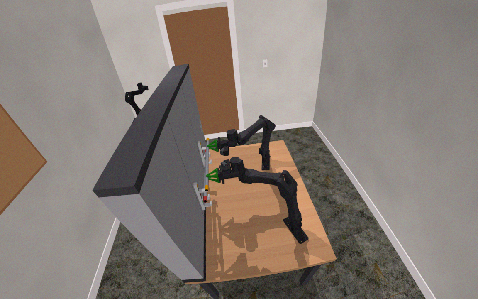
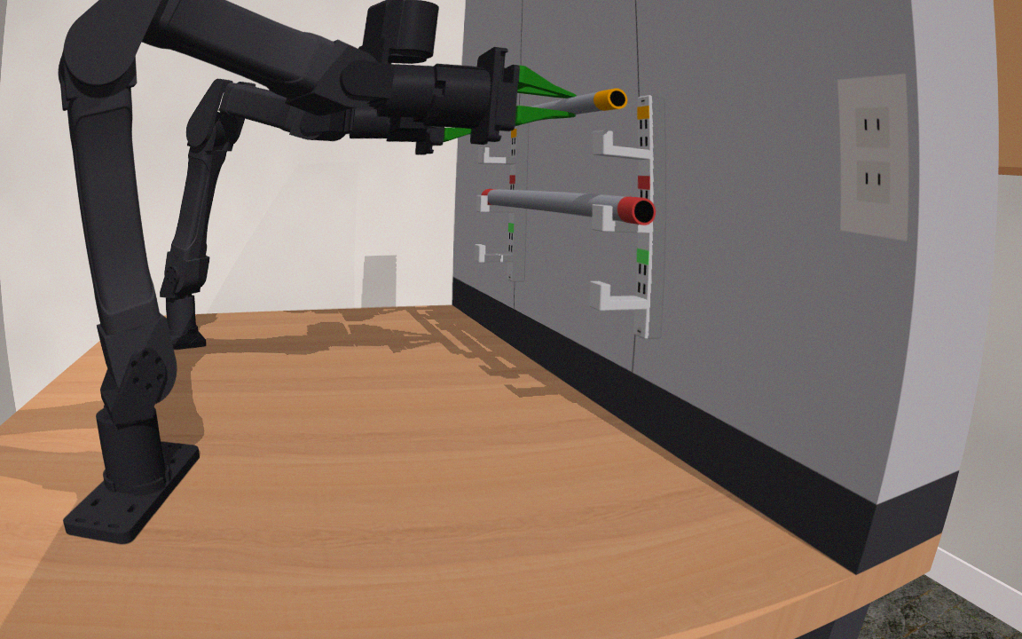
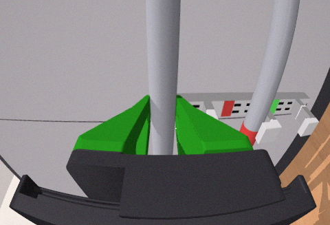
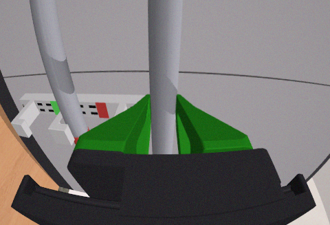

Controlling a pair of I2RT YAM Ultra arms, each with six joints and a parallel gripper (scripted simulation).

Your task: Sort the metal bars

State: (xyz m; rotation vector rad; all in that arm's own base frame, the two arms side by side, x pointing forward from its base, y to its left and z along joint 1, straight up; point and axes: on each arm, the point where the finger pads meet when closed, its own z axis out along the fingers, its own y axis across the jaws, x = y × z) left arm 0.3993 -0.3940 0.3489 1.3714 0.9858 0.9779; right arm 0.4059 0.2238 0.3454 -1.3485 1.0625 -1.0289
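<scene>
My left gripper is now 150 mm to the left of the orange-ended bar. Round my left hand: grey wall panel 140 mm ahead, 120 mm to the right, 80 mm above; red-ended bar 160 mm to the right, 110 mm below, 20 mm ahead; black base strip 320 mm below, 120 mm to the right, 70 mm ahead.
The orange-ended bar lies 15 cm to the left of my right hand and 2 cm ahead of it. From my right hand the other things lie so: grey wall panel (18 cm to the left, 16 cm ahead, 8 cm above); red-ended bar (14 cm to the left, 11 cm below, 5 cm ahead); black base strip (32 cm below, 18 cm to the left, 10 cm ahead).
</scene>
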